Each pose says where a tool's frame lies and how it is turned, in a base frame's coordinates. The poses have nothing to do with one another.
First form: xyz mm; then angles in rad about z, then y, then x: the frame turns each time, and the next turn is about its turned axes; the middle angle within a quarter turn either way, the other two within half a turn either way.
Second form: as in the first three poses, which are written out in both.
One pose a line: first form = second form
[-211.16 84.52 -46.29 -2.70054 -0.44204 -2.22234] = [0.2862 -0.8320 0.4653 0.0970 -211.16 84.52 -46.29]
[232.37 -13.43 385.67 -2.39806 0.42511 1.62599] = [0.3930 -0.6088 -0.6816 0.1013 232.37 -13.43 385.67]
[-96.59 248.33 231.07 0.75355 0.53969 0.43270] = [0.0966 0.3182 0.2931 0.8964 -96.59 248.33 231.07]
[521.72 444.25 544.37 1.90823 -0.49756 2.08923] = [0.5856 0.6122 0.5202 0.1078 521.72 444.25 544.37]
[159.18 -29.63 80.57 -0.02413 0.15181 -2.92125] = [-0.9909 0.0203 0.0740 0.1105 159.18 -29.63 80.57]
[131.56 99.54 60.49 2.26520 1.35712 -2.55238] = [0.4811 0.5972 -0.4595 0.4480 131.56 99.54 60.49]
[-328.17 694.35 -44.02 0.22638 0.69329 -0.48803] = [-0.2630 0.3019 0.1846 0.8975 -328.17 694.35 -44.02]
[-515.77 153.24 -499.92 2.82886 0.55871 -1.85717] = [0.2830 0.7346 -0.6031 0.1284 -515.77 153.24 -499.92]
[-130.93 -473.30 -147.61 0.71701 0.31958 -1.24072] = [-0.5829 -0.0801 0.3685 0.7198 -130.93 -473.30 -147.61]
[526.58 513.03 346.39 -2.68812 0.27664 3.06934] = [-0.2274 0.9633 0.0658 0.1262 526.58 513.03 346.39]
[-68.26 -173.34 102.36 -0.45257 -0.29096 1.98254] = [0.7890 -0.2631 -0.0034 0.5552 -68.26 -173.34 102.36]
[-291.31 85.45 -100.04 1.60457 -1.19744 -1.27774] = [-0.0171 -0.6686 0.2432 0.7025 -291.31 85.45 -100.04]
